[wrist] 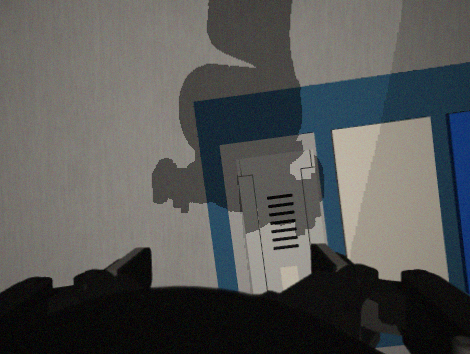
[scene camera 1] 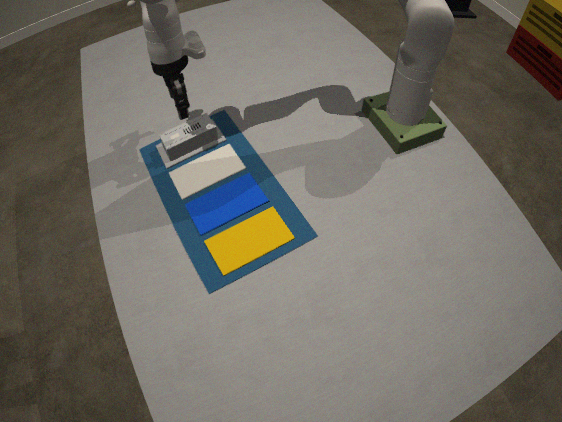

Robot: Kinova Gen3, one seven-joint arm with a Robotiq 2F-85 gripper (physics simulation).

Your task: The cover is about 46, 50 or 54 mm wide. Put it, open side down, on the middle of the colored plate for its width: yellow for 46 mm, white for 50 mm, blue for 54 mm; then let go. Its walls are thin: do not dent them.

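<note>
The light grey cover (scene camera 1: 192, 143) (wrist: 277, 185) lies with its slotted closed side up on a grey plate (scene camera 1: 169, 162) (wrist: 230, 170) at the mat's far end. My gripper (scene camera 1: 183, 116) (wrist: 230, 263) is open and empty, just above and behind the cover in the scene view. In the wrist view the cover runs lengthwise between the fingertips, nearer the right one; its near end is hidden. The left fingertip shows over the table beside the mat. The white plate (scene camera 1: 207, 171) (wrist: 395, 200), blue plate (scene camera 1: 227, 204) (wrist: 461, 150) and yellow plate (scene camera 1: 249, 241) follow in a row, with nothing on them.
The plates lie on a dark blue mat (scene camera 1: 281, 202) (wrist: 340, 105) on the grey table top (scene camera 1: 350, 300). The arm's green base (scene camera 1: 400, 136) stands to the right. Shadows of the arm fall across the table, mat and cover. Yellow and red boxes stand at the far right.
</note>
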